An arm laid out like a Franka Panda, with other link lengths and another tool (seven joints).
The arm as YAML. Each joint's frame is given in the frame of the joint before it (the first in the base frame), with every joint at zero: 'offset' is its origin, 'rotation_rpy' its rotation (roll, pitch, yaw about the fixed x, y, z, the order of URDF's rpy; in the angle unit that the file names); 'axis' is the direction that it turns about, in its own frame. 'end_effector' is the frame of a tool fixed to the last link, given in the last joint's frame.
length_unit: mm
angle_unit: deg
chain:
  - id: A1
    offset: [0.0, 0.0, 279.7]
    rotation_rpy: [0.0, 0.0, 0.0]
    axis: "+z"
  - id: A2
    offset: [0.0, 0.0, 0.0]
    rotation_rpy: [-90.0, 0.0, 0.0]
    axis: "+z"
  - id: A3
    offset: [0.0, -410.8, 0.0]
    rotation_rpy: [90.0, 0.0, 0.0]
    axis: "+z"
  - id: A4
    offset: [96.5, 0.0, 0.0]
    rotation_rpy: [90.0, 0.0, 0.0]
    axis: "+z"
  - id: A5
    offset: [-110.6, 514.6, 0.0]
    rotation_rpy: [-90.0, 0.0, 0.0]
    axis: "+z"
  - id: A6
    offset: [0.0, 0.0, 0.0]
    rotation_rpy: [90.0, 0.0, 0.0]
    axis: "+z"
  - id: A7
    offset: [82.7, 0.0, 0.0]
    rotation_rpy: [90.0, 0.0, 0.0]
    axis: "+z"
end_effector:
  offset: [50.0, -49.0, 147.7]
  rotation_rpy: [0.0, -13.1, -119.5]
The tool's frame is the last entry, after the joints.
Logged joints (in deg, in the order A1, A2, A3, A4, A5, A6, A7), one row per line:
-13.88 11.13 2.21 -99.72 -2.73 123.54 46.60
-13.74 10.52 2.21 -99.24 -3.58 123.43 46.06
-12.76 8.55 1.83 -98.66 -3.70 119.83 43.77
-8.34 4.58 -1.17 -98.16 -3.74 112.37 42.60
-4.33 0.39 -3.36 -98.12 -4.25 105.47 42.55
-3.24 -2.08 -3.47 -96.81 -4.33 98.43 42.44
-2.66 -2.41 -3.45 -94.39 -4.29 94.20 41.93
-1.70 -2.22 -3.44 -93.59 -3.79 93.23 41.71
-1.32 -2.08 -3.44 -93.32 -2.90 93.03 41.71
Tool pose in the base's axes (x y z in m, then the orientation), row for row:
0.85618 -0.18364 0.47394 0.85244 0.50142 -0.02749 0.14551
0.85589 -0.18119 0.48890 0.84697 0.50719 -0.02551 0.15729
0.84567 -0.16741 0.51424 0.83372 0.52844 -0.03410 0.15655
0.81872 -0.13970 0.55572 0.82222 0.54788 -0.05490 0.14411
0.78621 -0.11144 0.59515 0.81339 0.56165 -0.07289 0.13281
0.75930 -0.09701 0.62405 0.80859 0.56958 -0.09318 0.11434
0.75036 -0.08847 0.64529 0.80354 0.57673 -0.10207 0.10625
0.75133 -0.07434 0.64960 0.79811 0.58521 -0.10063 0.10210
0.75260 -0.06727 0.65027 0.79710 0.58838 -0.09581 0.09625
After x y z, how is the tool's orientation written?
As a quaternion, x y z w.
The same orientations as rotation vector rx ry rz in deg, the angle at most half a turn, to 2 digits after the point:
140.67 82.75 -4.54
138.85 83.15 -4.18
136.74 86.67 -5.59
135.79 90.48 -9.07
135.19 93.35 -12.11
135.82 95.67 -15.65
135.60 97.33 -17.23
135.01 99.00 -17.02
135.30 99.87 -16.26

